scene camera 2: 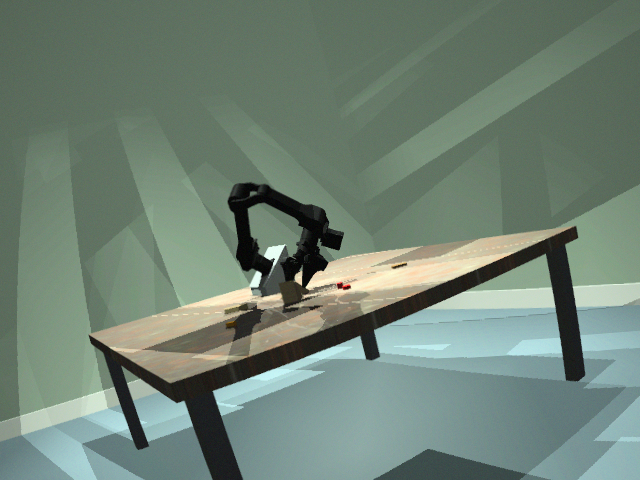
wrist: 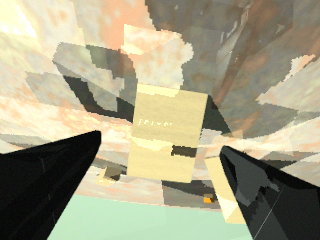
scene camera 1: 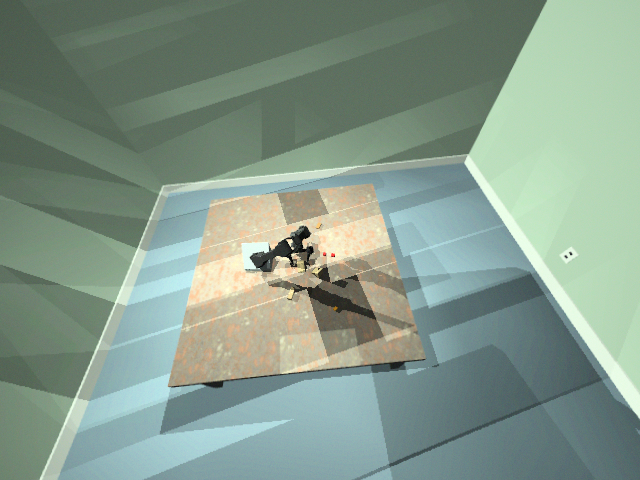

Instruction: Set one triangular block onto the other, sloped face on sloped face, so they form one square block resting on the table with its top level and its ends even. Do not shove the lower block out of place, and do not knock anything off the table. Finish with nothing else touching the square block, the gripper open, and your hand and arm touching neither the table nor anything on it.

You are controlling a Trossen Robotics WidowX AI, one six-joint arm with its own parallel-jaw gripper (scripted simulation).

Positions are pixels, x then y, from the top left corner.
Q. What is the gripper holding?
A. Nothing.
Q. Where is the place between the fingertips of the gripper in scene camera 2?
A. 295,287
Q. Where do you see a pale wooden triangular block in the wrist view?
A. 230,208
